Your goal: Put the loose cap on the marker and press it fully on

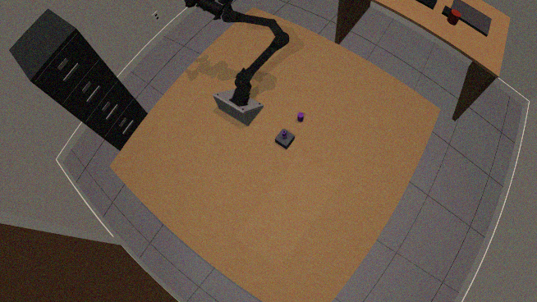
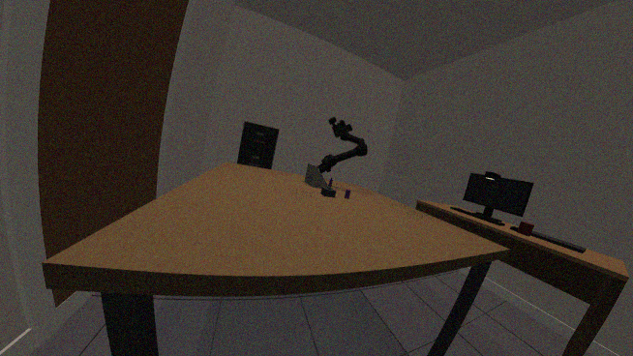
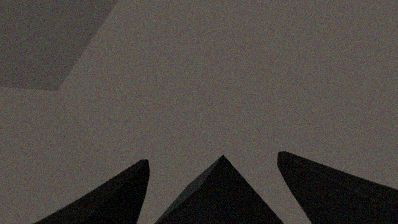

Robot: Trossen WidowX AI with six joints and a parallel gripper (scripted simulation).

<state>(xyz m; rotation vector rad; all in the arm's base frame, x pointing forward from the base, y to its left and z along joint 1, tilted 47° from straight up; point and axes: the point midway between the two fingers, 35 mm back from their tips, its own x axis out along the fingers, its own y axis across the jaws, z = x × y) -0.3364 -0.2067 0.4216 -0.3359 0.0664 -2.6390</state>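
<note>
Now: the holder block 65 cm ahead of my gripper tip, 50 cm below it and 15 cm to the right of it.
</note>
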